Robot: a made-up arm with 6 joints.
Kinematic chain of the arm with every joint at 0, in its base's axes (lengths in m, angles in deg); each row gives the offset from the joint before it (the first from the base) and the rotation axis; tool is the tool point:
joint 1: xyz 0 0 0.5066 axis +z
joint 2: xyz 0 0 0 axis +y
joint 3: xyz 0 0 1.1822 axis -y
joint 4: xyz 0 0 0 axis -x
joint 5: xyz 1.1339 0 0 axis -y
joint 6: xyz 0 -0.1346 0 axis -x
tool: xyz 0 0 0
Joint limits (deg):
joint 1: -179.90..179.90
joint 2: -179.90..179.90
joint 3: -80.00..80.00
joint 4: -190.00..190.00
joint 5: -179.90..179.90
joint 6: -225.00..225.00
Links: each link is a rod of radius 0.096 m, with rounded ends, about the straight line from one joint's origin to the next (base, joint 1, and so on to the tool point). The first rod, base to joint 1, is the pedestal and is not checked.
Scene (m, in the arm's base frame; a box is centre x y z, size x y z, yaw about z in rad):
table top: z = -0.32
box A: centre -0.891 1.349 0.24 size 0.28 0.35 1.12 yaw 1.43
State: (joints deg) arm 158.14 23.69 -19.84 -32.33 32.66 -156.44
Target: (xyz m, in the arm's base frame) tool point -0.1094 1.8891 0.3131
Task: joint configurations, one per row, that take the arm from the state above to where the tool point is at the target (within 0.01 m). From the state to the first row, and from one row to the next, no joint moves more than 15 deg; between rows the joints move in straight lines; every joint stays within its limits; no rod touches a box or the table.
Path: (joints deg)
1: 150.87 25.70 -5.72 -38.18 37.61 -164.26
2: 143.60 27.71 8.39 -44.04 42.57 -172.08
3: 136.34 29.72 22.51 -49.89 47.52 -179.90
4: 129.07 31.73 36.63 -55.75 52.48 -187.73
5: 121.80 33.74 50.75 -61.60 57.43 -195.55
6: 113.53 43.04 41.48 -49.76 49.18 -182.51
7: 105.25 52.34 32.22 -37.91 40.92 -169.48
8: 96.98 61.64 22.95 -26.07 32.66 -156.44

